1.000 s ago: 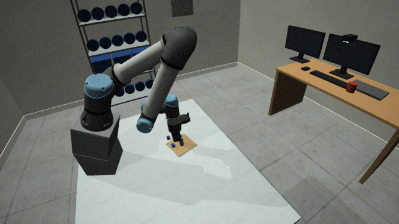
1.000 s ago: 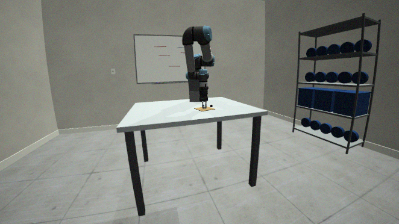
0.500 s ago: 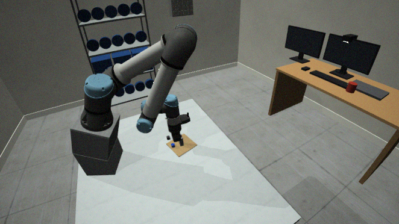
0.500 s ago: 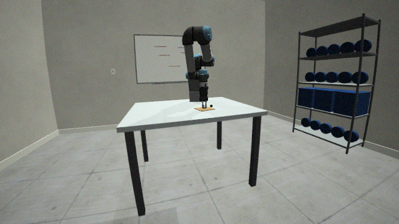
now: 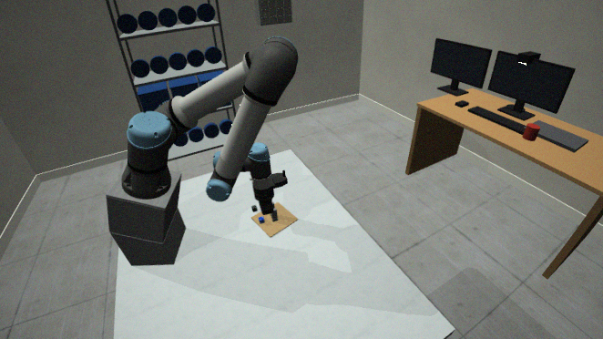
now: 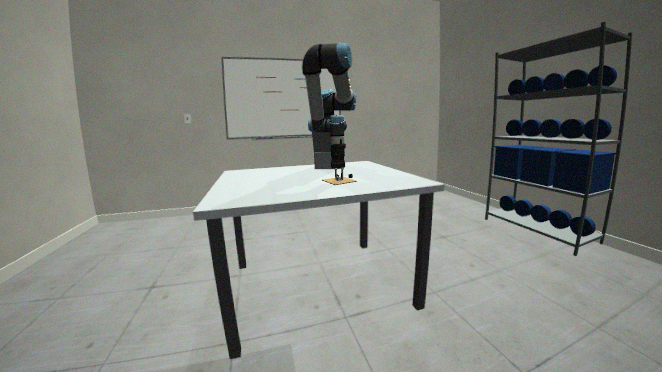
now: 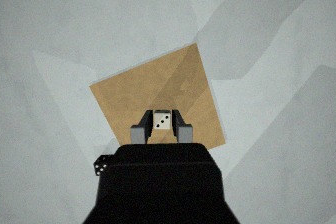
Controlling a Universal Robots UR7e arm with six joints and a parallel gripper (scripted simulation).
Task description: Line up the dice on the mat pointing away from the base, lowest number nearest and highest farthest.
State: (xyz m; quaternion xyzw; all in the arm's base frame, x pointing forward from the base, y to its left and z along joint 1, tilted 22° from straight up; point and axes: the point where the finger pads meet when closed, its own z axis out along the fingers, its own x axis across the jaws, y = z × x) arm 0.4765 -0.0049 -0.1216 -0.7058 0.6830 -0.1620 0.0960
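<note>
The white die is 1 cm below my hand. From my hand the other things lie so: tan mat: 2 cm below; then black die: 7 cm behind, 8 cm to the left, 1 cm below; then blue die: 5 cm behind, 1 cm below.
</note>
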